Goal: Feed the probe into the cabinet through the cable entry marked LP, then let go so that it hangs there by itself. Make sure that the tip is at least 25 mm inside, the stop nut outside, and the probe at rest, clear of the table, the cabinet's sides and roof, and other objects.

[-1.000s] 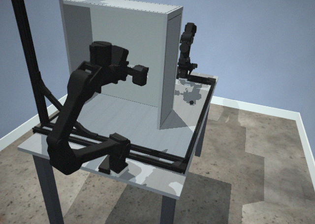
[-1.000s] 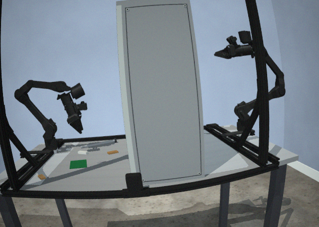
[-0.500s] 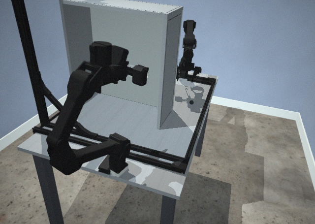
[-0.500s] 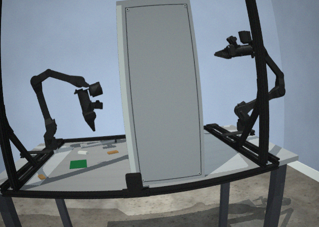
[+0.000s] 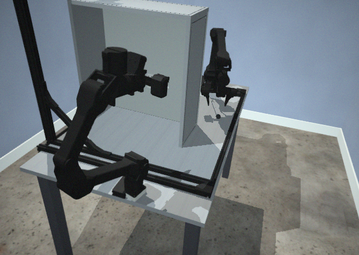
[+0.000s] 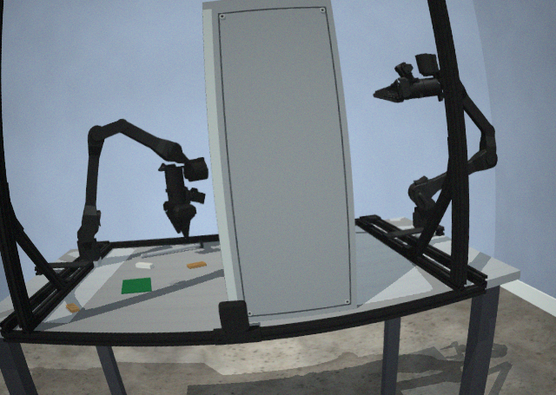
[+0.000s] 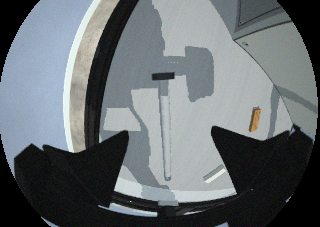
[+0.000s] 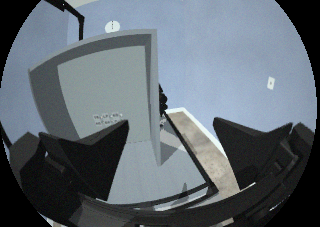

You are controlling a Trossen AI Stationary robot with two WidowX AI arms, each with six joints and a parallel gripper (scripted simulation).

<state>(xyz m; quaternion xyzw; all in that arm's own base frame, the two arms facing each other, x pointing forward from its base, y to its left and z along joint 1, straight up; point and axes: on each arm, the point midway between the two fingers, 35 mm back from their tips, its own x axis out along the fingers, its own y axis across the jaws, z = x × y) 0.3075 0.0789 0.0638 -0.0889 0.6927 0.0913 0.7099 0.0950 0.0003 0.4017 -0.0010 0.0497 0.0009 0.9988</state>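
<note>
The rod is 10 mm behind my left hand, 40 mm to the left of it and 70 mm below it. From my left hand the other things lie so: white block 170 mm behind, 100 mm to the left, 80 mm below; green patch 330 mm behind, 90 mm to the left, 80 mm below; LP label 320 mm behind, 170 mm to the right, 130 mm above.
The rod is 66 cm to the left of my right hand, 41 cm below it and 9 cm ahead of it. The rest, counted from my right hand: white block (72 cm to the left, 42 cm below, 7 cm behind); green patch (71 cm to the left, 42 cm below, 23 cm behind); LP label (45 cm to the left, 22 cm behind, 21 cm below).
</note>
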